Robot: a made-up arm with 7 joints.
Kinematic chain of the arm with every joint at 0, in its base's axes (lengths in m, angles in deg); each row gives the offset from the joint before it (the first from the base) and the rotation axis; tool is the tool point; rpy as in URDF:
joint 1: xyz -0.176 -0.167 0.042 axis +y
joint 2: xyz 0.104 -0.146 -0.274 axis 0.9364 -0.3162 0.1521
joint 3: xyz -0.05 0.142 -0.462 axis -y
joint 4: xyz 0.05 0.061 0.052 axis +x
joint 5: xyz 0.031 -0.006 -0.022 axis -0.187 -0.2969 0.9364
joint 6: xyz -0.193 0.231 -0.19 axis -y
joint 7: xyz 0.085 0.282 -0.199 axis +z
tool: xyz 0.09 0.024 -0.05 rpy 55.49 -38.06 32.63
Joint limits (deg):
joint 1: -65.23..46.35
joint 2: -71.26..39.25
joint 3: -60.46..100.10
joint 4: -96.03..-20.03
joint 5: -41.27..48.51
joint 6: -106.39..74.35
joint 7: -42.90..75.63
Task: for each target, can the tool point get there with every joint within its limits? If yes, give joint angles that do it. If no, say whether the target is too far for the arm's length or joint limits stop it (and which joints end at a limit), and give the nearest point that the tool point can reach.
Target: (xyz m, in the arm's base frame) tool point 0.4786 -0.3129 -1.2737
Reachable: yes | joints -20.55 -19.13 6.03 -40.13 -31.07 -28.95 -5.67
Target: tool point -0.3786 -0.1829 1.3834
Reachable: no: joint limits stop it (at a limit: joint 1, joint 2, joint 3, joint 5) | nearest point 0.0672 0.0355 0.6083 | short by 0.920 m
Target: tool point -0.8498 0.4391 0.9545
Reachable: no: joint limits stop it (at a limit: joint 1, joint 2, joint 3, joint 4, joint 6) | nearest point -0.7483 0.3286 0.2429 | short by 0.727 m
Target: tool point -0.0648 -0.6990 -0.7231
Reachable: yes | joints -49.97 -12.86 -25.73 -89.21 37.04 -71.54 65.35
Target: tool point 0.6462 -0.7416 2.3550
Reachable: no: too far | nearest point 0.4393 -0.1372 0.6312 | short by 1.838 m
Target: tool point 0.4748 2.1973 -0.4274
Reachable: no: too far | nearest point 0.3217 0.9090 -0.3169 | short by 1.302 m
